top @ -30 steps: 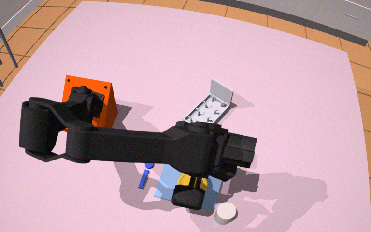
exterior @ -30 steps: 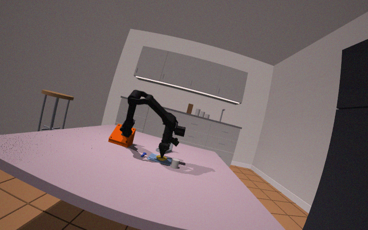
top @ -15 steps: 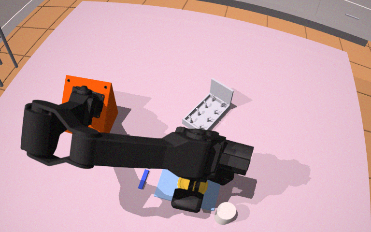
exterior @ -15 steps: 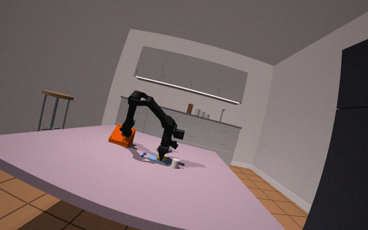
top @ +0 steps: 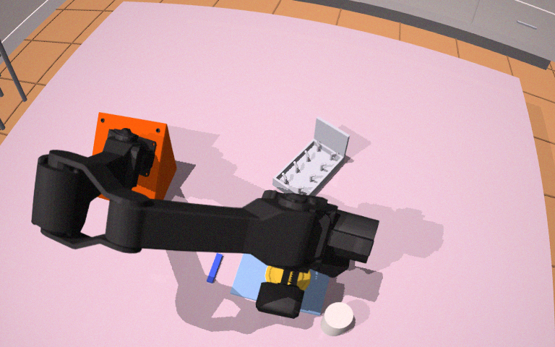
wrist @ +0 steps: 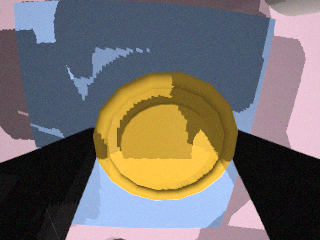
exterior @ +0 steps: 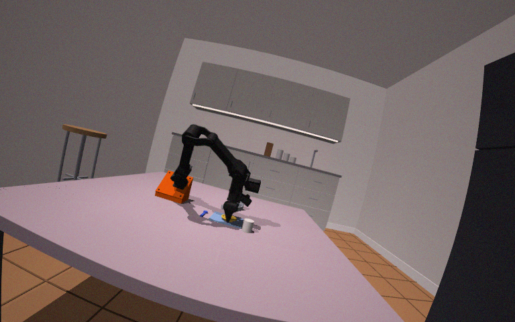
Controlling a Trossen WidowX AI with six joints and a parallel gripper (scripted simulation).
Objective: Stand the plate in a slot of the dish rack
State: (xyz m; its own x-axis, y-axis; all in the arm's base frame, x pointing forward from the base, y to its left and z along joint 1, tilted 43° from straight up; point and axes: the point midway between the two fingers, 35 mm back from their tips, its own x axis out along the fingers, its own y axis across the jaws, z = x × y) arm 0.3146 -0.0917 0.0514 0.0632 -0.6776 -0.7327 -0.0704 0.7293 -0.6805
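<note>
Right now the light blue mat is 10 mm to the left of my gripper tip, 10 mm below it and 10 mm behind it. The rest, counted from my gripper tip: yellow plate (10 mm above); then blue spoon (120 mm behind, 10 mm below); then white cup (90 mm ahead, 60 mm to the right, 20 mm above).
</note>
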